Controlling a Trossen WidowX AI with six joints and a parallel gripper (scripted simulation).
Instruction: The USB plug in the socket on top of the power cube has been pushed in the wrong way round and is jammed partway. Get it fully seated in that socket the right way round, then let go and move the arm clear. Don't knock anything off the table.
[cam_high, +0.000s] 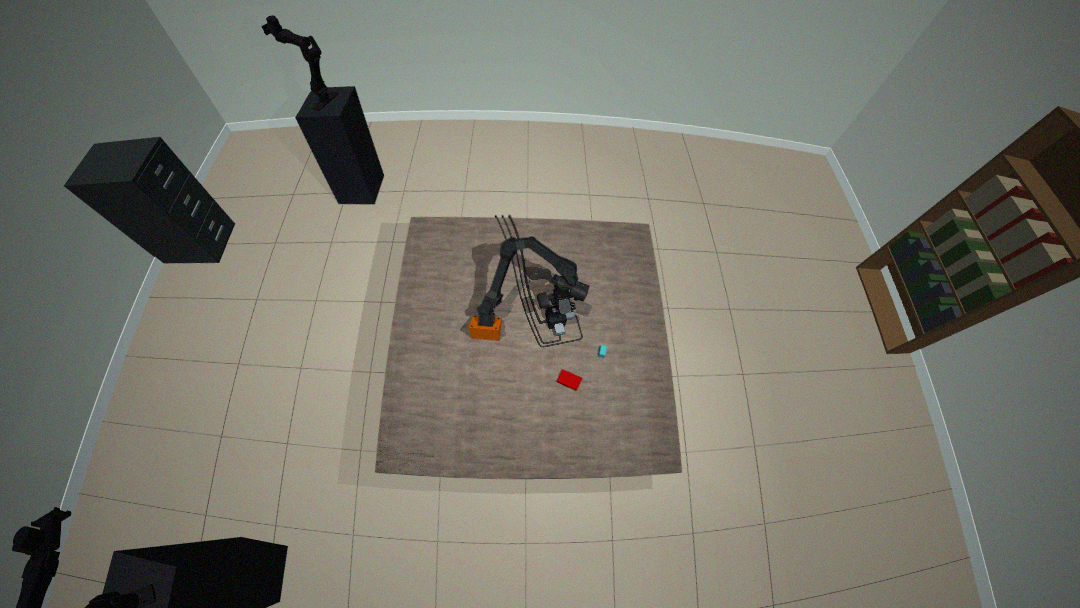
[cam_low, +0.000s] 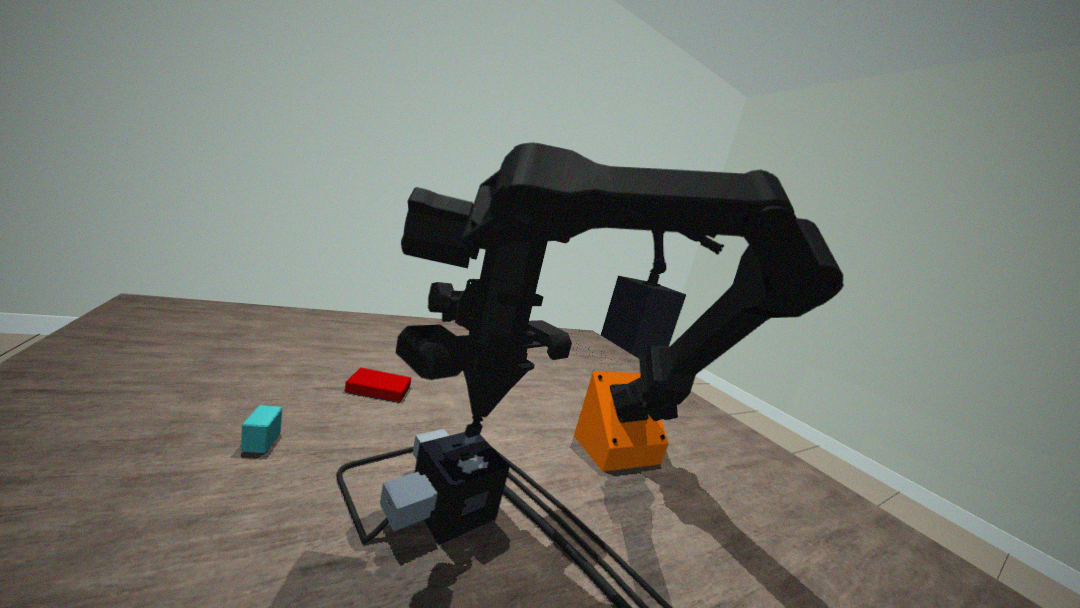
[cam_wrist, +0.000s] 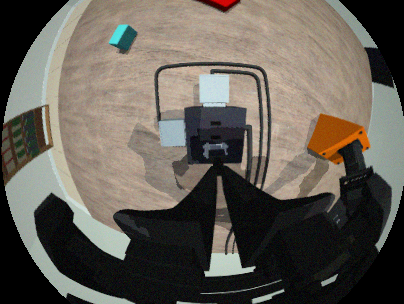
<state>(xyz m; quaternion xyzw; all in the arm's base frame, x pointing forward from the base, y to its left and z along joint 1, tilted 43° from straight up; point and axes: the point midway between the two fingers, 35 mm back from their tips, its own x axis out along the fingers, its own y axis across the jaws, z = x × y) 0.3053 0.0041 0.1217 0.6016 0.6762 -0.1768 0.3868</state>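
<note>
The USB plug is 20 mm below my gripper tip. Also, from my gripper tip: light grey socket 60 mm below, 10 mm to the left; then teal block 220 mm ahead, 160 mm to the right, 110 mm below; then flat red block 300 mm to the right, 120 mm below, 70 mm ahead.
</note>
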